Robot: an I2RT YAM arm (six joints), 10 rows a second.
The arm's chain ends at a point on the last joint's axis. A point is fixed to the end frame.
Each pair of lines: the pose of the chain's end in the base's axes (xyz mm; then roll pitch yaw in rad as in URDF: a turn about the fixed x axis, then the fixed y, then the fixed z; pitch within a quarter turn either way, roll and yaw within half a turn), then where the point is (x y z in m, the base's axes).
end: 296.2 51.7 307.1 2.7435 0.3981 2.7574
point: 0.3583 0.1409 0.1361
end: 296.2 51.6 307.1 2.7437 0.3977 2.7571
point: 0.3583 0.1408 0.1361
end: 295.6 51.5 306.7 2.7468 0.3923 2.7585
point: 0.3566 0.1406 0.1353
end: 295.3 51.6 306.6 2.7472 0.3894 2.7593
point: 0.3558 0.1409 0.1351
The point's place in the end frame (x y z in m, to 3 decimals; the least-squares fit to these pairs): 0.044 0.033 0.195
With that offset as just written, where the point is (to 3 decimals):
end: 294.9 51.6 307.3 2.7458 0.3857 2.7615
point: 0.355 0.141 0.136
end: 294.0 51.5 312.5 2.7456 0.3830 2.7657
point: 0.353 0.142 0.141
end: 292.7 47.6 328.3 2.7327 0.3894 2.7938
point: 0.350 0.141 0.158
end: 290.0 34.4 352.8 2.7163 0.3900 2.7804
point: 0.349 0.130 0.184
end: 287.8 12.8 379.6 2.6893 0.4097 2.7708
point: 0.352 0.111 0.214
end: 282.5 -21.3 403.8 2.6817 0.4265 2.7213
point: 0.354 0.074 0.240
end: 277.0 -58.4 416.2 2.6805 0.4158 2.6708
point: 0.351 0.034 0.252
